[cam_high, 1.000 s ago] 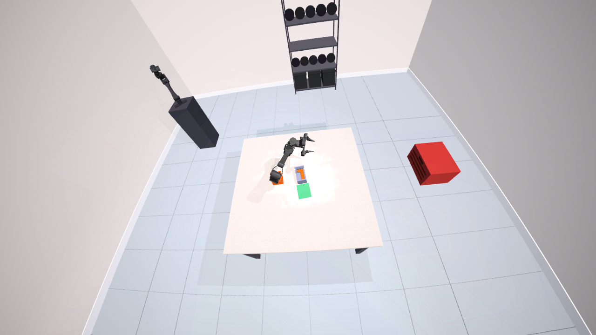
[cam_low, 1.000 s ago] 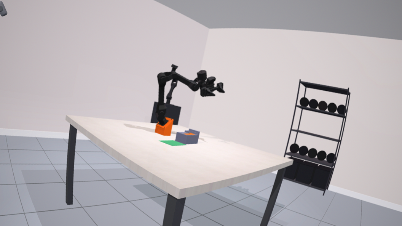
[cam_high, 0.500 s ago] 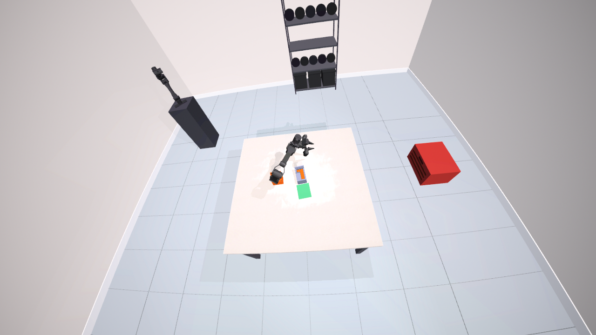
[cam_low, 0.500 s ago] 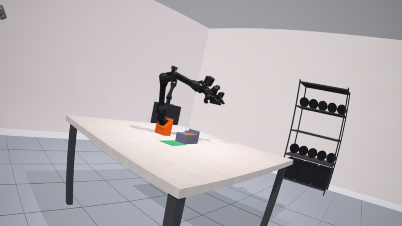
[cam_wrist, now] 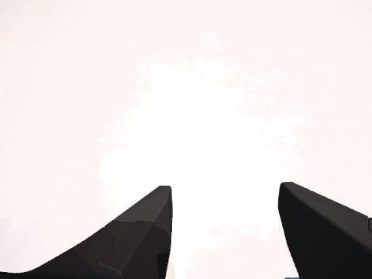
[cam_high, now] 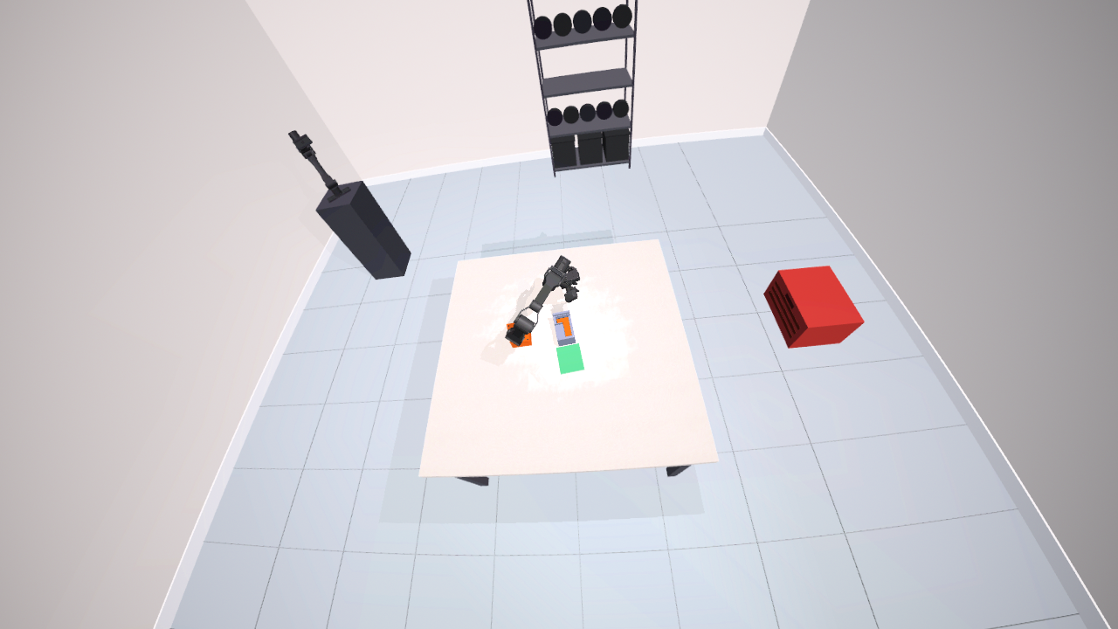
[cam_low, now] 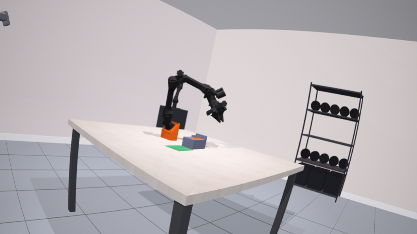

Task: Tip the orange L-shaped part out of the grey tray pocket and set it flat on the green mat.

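The orange L-shaped part is 90 mm behind my gripper tip, 120 mm to the right of it and 150 mm below it. Also, from my gripper tip: green mat 80 mm behind, 280 mm to the right, 220 mm below.
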